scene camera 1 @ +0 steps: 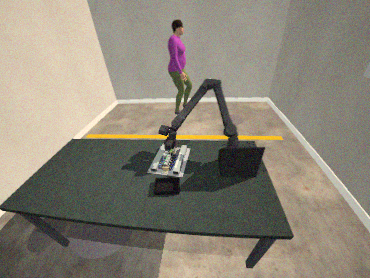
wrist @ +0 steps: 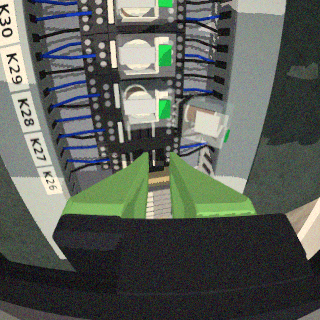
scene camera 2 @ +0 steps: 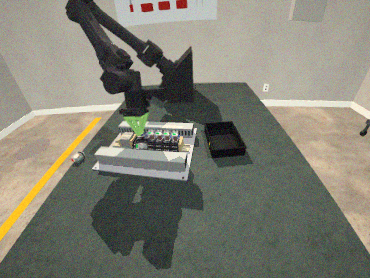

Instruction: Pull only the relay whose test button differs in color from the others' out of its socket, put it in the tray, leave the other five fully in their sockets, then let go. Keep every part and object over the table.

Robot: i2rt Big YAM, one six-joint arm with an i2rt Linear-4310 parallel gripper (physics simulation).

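Frame: origin at the arm's base, x right, y down, z ahead, level; millimetres.
Where they show: gripper, between the fingertips: (scene camera 1: 169, 152) (wrist: 158, 159) (scene camera 2: 139, 134); arm's base, origin of its link: (scene camera 1: 233, 149) (scene camera 2: 170, 71).
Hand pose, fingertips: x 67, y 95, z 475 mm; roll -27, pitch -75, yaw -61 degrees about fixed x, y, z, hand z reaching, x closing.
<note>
Each offset is from my fingertips to the centre of the thing. Level surfaces: height alone.
My gripper (scene camera 1: 171, 150) (scene camera 2: 140, 135) (wrist: 158, 159) is shut and empty, its green fingertips low over the row's lower end in the wrist view, near label K26. A relay with a red spot @(dx +233, dy +48, dz +58 mm) (scene camera 2: 77, 158) shows beside the table's left edge in scene camera 2, away from the panel; whether it touches the table I cannot tell. Relays with green buttons @(dx -67, dy +11, dz +1 mm) (wrist: 139, 54) @(dx -39, dy +11, dz -2 mm) (wrist: 141, 104) stand in the row; pale prongs show below the lower one. Another green-button relay @(dx -14, dy +18, dz +40 mm) (wrist: 206, 120) lies tilted beside the row, against the right duct. The black tray @(dx -289, dy +42, dz -25 mm) (scene camera 1: 166, 193) (scene camera 2: 230, 151) stands beside the panel.
The row sits on a pale panel @(dx -21, dy +54, dz -5 mm) (scene camera 2: 142, 172) between two grey ducts @(dx -10, dy +36, dz +80 mm) (scene camera 2: 142, 159) (wrist: 255, 75), with blue and black wires on both sides. The dark table @(dy +59 mm) (scene camera 1: 100, 200) (scene camera 2: 270, 215) carries panel, tray and arm base. A person (scene camera 1: 177, 55) is on the floor behind the table.
</note>
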